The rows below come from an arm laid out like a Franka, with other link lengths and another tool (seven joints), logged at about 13 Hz.
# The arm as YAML. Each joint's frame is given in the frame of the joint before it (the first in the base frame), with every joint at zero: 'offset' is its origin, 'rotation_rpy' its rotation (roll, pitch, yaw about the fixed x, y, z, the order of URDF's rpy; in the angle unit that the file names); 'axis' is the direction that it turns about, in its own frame. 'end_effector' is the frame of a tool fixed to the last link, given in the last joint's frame.
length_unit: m
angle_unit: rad
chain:
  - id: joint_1
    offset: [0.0, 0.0, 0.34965]
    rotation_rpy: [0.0, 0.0, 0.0]
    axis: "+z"
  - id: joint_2
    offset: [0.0, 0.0, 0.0]
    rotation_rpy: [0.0, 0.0, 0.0]
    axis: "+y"
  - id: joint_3
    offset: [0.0, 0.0, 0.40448]
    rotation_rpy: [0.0, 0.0, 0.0]
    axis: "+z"
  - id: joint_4
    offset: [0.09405, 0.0, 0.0]
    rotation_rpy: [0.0, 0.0, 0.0]
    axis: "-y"
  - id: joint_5
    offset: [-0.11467, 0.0, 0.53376]
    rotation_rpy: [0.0, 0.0, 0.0]
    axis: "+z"
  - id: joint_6
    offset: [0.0, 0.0, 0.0]
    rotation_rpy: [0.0, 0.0, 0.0]
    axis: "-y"
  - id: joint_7
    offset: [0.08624, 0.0, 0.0]
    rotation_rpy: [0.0, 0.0, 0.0]
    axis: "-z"
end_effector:
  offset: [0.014, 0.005, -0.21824]
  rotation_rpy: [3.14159, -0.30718, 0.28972]
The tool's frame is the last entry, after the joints.
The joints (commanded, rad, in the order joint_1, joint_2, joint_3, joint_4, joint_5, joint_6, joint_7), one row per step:
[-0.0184, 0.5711, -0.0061, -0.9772, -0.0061, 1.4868, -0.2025]
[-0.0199, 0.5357, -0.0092, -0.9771, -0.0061, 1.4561, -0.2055]
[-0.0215, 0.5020, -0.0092, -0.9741, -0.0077, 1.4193, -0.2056]
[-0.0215, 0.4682, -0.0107, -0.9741, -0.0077, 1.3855, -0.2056]
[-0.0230, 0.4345, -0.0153, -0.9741, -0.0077, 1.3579, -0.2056]
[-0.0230, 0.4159, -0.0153, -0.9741, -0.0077, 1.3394, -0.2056]
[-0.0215, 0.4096, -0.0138, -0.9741, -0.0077, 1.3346, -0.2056]
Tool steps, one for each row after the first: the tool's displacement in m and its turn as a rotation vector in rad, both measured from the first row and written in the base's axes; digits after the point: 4 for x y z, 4 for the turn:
[-0.0143, -0.0031, 0.0295, -0.0013, -0.0047, -0.0015]
[-0.0303, -0.0045, 0.0582, -0.0026, -0.0046, -0.0035]
[-0.0468, -0.0051, 0.0849, -0.0030, -0.0046, -0.0052]
[-0.0628, -0.0090, 0.1115, -0.0048, -0.0107, -0.0112]
[-0.0727, -0.0087, 0.1256, -0.0045, -0.0108, -0.0115]
[-0.0757, -0.0064, 0.1305, -0.0039, -0.0123, -0.0087]

